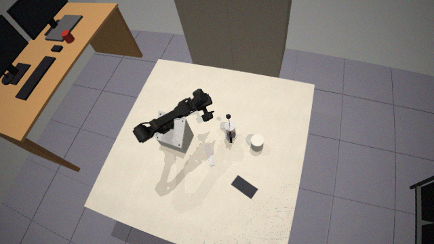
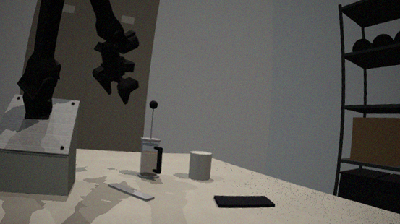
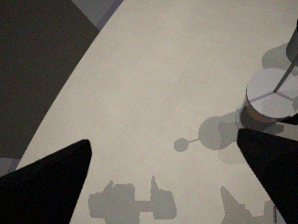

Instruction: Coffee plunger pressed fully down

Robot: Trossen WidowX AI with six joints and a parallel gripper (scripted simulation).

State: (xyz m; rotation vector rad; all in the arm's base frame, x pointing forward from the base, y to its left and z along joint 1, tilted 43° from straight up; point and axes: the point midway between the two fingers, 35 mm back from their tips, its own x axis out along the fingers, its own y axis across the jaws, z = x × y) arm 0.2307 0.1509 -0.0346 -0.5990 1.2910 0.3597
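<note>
My gripper tip is now 14 cm above the glass coffee press, 13 cm short of it and 6 cm to the left of it. The rest, counted from my gripper tip: flat grey bar (26 cm below, 23 cm to the right, 3 cm ahead).
</note>
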